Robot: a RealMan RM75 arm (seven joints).
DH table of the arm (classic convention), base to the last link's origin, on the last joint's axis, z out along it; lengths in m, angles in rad. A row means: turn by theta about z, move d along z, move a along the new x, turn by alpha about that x. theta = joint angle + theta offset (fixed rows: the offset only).
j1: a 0; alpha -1.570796; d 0.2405; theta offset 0
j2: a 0; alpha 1.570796; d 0; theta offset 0
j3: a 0; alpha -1.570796; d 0.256; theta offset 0
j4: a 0; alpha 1.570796; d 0; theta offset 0
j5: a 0; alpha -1.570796; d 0.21; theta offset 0
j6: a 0; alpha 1.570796; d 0; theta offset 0
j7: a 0; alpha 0; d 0.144; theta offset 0
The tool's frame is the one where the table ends.
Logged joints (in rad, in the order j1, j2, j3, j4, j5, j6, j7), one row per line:
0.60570, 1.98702, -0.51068, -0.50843, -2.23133, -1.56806, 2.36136
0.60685, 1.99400, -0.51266, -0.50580, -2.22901, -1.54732, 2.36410
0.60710, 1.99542, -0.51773, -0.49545, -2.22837, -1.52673, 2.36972
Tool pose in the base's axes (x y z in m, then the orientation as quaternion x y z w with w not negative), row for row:
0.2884, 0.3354, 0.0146, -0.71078, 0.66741, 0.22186, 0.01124
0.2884, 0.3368, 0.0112, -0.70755, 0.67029, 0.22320, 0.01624
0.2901, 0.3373, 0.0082, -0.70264, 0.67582, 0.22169, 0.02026
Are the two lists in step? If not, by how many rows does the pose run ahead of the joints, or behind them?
They are in step.
